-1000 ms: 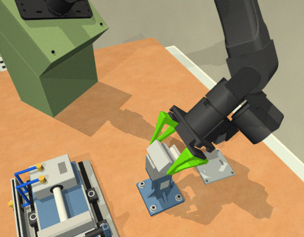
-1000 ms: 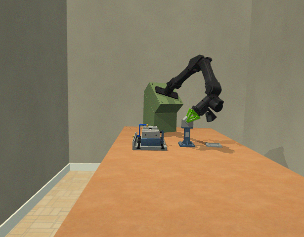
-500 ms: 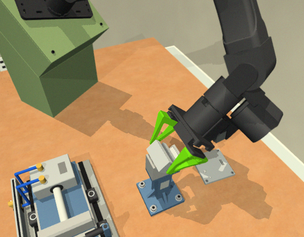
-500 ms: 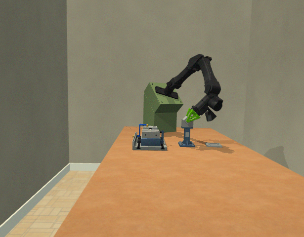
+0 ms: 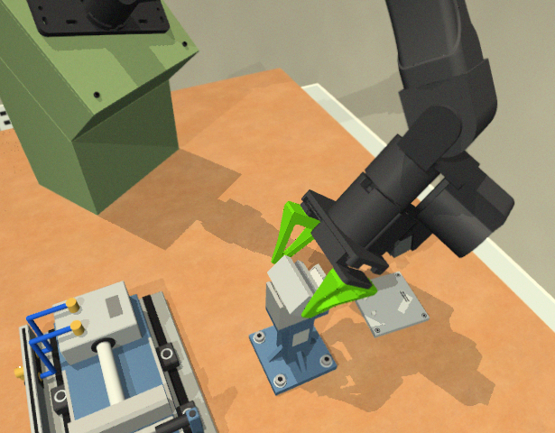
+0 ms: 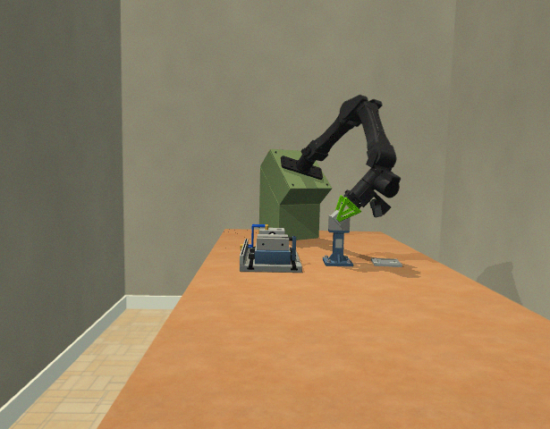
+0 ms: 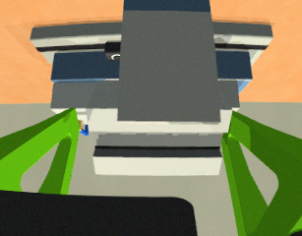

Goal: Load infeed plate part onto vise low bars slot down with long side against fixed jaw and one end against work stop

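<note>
Now: the grey part 1 cm to the left of my hand. Also, from my hand: infeed plate: 1 cm ahead, 17 cm to the left, 15 cm below; then work stop: 5 cm ahead, 18 cm to the right, 7 cm below; then white cylinder rod: 4 cm behind, 22 cm to the right, 8 cm below.
</note>
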